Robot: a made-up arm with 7 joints.
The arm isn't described. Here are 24 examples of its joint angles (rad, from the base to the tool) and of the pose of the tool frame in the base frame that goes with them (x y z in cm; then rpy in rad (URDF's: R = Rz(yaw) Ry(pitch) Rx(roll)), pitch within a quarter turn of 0, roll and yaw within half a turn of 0).
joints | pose
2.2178 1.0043 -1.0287 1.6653 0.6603 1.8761 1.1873 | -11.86 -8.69 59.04 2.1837 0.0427 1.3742
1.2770 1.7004 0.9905 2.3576 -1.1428 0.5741 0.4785 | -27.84 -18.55 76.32 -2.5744 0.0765 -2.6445
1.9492 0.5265 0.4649 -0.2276 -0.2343 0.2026 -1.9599 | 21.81 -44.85 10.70 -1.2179 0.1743 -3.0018
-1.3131 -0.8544 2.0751 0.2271 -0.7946 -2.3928 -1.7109 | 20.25 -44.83 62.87 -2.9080 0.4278 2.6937
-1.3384 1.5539 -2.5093 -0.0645 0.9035 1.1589 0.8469 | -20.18 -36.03 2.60 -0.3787 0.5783 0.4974
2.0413 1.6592 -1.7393 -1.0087 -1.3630 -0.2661 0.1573 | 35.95 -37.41 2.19 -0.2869 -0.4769 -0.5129
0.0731 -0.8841 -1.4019 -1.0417 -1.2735 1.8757 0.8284 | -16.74 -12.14 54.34 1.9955 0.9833 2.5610
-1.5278 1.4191 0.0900 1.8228 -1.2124 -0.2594 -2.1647 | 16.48 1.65 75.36 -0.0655 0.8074 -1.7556
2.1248 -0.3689 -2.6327 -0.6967 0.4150 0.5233 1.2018 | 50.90 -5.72 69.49 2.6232 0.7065 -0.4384
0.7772 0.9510 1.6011 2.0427 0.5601 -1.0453 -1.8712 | -30.39 -27.88 -8.65 -1.2943 -0.4735 1.4064
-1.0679 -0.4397 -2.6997 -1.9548 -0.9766 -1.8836 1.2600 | -62.49 -29.34 98.22 -0.1213 -1.2947 -2.1296
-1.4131 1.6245 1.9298 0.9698 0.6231 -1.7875 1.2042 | 4.51 -24.04 -14.76 1.1905 0.6394 -2.8168
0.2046 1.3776 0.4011 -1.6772 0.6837 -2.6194 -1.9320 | 39.85 -37.35 55.93 2.4206 0.4735 1.6921
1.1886 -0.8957 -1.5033 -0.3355 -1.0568 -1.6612 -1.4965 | 25.69 -59.42 67.55 -0.4759 0.4112 2.2165
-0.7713 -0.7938 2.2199 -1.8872 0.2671 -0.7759 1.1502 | -18.27 -19.86 108.50 -3.0821 -0.6736 -0.4806
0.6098 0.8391 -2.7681 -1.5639 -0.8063 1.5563 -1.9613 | -8.12 -5.54 40.56 -3.0489 0.5618 1.1632
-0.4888 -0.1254 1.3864 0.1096 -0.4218 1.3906 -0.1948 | -14.77 15.97 25.45 -1.7918 -0.2564 3.0393
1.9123 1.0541 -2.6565 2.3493 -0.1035 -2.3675 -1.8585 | 48.33 -20.28 47.46 -0.7597 0.1395 3.0927
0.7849 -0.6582 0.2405 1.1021 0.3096 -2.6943 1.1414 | -36.75 20.78 27.08 0.8522 -0.8495 2.7762
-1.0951 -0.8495 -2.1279 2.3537 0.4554 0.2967 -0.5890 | 27.12 0.26 67.17 -3.0579 -1.1184 2.6477
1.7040 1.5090 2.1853 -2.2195 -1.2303 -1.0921 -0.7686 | 22.14 -30.85 -5.17 -0.4354 0.1893 2.6782
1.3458 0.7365 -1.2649 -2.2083 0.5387 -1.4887 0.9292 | 36.50 -54.57 68.66 0.6736 -1.2573 -1.3847
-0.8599 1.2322 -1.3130 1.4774 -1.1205 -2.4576 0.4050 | 21.54 1.66 48.36 -1.0474 0.4118 1.5359
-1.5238 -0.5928 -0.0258 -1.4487 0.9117 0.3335 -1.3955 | -28.64 -42.55 57.61 -2.9458 1.0722 0.3910
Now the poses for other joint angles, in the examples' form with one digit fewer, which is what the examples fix.
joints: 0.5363 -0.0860 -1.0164 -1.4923 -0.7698 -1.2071 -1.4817
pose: 46.6 35.6 47.7 0.793 -0.555 -1.922
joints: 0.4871 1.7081 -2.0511 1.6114 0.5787 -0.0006 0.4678
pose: -35.6 45.3 34.1 2.019 1.254 1.257
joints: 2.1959 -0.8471 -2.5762 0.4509 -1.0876 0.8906 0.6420
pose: 18.3 11.2 95.8 2.120 -0.959 -0.891
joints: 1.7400 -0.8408 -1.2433 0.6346 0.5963 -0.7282 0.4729
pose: 54.4 -54.3 63.1 -1.567 -0.057 0.729
